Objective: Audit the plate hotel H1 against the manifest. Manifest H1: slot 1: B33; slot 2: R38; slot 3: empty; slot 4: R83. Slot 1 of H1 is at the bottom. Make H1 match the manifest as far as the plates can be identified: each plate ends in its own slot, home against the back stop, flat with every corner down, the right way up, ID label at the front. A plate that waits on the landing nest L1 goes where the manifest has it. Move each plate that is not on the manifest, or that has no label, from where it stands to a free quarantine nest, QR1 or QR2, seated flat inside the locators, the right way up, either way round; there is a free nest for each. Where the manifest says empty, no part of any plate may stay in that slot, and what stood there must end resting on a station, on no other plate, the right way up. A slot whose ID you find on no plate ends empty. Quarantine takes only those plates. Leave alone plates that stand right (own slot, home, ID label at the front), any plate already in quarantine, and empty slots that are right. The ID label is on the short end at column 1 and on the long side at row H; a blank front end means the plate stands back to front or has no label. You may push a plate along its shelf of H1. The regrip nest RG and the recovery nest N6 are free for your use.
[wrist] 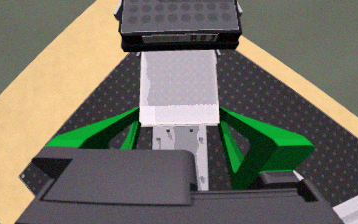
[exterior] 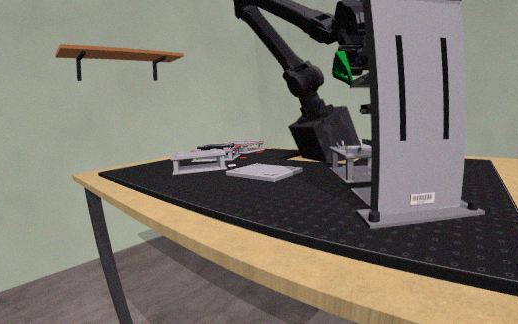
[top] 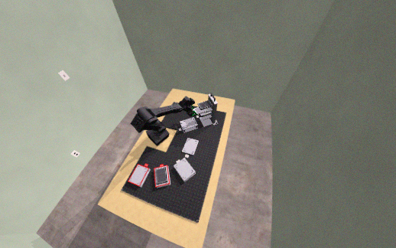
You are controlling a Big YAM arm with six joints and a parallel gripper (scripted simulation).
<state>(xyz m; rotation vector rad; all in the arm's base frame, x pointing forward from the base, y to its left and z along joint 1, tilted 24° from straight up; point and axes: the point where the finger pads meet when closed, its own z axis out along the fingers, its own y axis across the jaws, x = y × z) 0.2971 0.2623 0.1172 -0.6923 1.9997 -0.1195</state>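
The pale plate is 50 mm ahead of my hand and 20 mm to the left of it. Round my hand: dark plate 100 mm ahead, 60 mm below, 50 mm to the left; then H1 tag 210 mm below, 110 mm to the left, 10 mm ahead; then grey back panel 170 mm ahead, 90 mm to the left, 60 mm below.
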